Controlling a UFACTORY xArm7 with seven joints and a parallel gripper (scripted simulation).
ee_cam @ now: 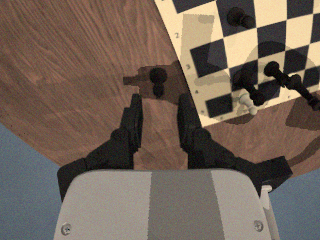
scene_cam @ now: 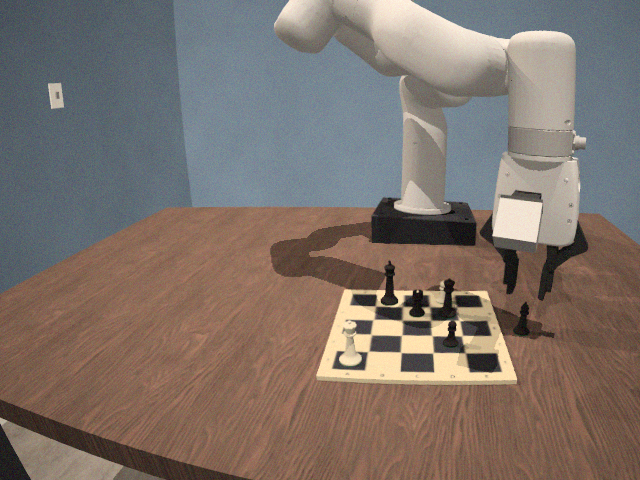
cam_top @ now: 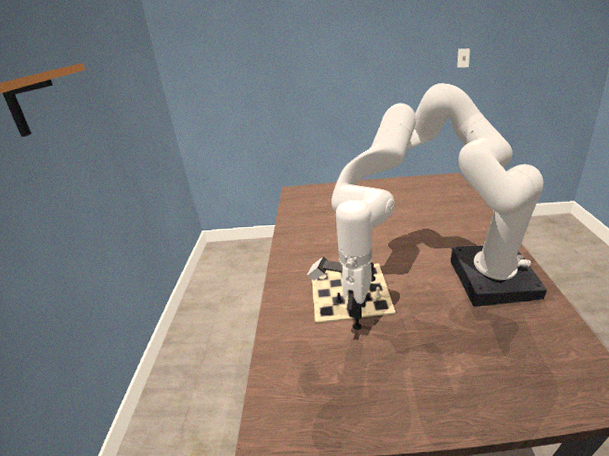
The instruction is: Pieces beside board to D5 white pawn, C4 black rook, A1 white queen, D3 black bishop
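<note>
Right now the black pawn is 60 mm ahead of my hand, 90 mm to the right of it and 60 mm below it. Round my hand: white queen (120 mm ahead, 190 mm to the right, 40 mm below); then white pawn (50 mm behind, 110 mm to the right, 60 mm below); then chessboard (30 mm ahead, 140 mm to the right, 70 mm below).
</note>
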